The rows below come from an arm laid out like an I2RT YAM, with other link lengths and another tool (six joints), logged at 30 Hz.
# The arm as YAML. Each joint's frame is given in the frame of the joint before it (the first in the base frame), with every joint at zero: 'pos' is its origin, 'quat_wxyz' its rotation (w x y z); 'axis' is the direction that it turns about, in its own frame. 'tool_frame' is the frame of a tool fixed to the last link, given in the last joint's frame.
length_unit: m
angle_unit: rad
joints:
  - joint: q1
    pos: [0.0, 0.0, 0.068]
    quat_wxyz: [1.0, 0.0, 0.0, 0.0]
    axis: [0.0, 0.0, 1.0]
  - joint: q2
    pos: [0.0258, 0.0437, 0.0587]
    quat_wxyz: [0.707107, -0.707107, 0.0, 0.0]
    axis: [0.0, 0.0, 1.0]
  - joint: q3
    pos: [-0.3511, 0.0, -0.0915]
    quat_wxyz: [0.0, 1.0, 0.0, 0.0]
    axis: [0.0, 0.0, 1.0]
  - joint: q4
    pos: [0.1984, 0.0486, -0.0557]
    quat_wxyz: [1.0, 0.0, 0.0, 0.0]
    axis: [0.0, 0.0, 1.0]
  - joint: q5
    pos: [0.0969, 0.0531, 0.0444]
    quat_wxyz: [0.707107, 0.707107, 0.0, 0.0]
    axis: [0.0, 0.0, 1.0]
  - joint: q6
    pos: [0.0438, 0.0, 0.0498]
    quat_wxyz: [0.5, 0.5, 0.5, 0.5]
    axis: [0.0, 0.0, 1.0]
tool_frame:
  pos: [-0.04, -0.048, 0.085]
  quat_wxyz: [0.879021, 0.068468, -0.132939, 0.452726]
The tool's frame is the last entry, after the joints.
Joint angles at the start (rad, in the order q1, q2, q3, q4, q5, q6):
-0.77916 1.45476 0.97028 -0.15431 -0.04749 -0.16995
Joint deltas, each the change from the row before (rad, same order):
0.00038 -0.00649 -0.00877 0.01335 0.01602 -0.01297
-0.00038 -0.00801 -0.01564 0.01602 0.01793 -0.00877
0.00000 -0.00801 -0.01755 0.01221 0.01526 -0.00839
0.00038 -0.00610 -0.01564 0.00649 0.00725 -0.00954
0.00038 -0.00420 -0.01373 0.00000 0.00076 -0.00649
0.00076 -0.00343 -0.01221 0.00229 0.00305 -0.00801
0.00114 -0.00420 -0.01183 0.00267 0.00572 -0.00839
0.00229 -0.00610 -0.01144 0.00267 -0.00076 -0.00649
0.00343 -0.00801 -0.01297 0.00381 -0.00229 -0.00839
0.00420 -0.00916 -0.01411 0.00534 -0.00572 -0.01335
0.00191 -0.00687 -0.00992 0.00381 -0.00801 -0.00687
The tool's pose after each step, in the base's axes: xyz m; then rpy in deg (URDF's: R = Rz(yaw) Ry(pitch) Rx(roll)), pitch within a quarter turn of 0, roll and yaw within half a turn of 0. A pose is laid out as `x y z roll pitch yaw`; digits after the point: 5 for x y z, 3 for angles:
0.28695 -0.26127 0.32867 -124.454 46.349 -145.743
0.28415 -0.26144 0.32768 -123.483 45.454 -145.608
0.28112 -0.26074 0.32520 -123.023 44.602 -145.717
0.27874 -0.25898 0.32180 -123.082 43.895 -145.758
0.27675 -0.25660 0.31745 -123.739 43.466 -146.008
0.27513 -0.25473 0.31380 -124.117 42.927 -146.092
0.27338 -0.25301 0.31056 -124.346 42.299 -146.159
0.27210 -0.25008 0.30838 -124.483 42.001 -145.863
0.27084 -0.24625 0.30644 -124.500 41.687 -145.284
0.26979 -0.24141 0.30462 -124.381 41.282 -144.243
0.26896 -0.23788 0.30371 -124.317 41.250 -143.488

